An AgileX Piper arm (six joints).
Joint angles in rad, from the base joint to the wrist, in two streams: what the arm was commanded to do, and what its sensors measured. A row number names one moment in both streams.
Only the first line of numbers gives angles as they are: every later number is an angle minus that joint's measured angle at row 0.
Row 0, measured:
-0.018, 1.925, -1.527, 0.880, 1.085, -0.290
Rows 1 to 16, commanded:
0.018, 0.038, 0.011, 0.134, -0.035, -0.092
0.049, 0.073, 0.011, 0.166, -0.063, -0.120
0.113, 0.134, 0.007, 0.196, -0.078, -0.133
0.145, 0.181, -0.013, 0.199, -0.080, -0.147
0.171, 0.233, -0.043, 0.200, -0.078, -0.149
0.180, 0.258, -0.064, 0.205, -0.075, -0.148
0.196, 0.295, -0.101, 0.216, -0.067, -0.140
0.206, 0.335, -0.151, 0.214, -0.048, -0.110
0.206, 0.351, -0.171, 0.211, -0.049, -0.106
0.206, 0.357, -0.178, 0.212, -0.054, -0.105
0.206, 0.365, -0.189, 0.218, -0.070, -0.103
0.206, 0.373, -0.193, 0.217, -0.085, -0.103
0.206, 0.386, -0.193, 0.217, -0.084, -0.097
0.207, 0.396, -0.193, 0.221, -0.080, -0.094
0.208, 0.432, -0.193, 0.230, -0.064, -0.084
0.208, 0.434, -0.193, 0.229, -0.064, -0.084
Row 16, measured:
0.207, 0.419, -0.190, 0.214, -0.086, -0.091
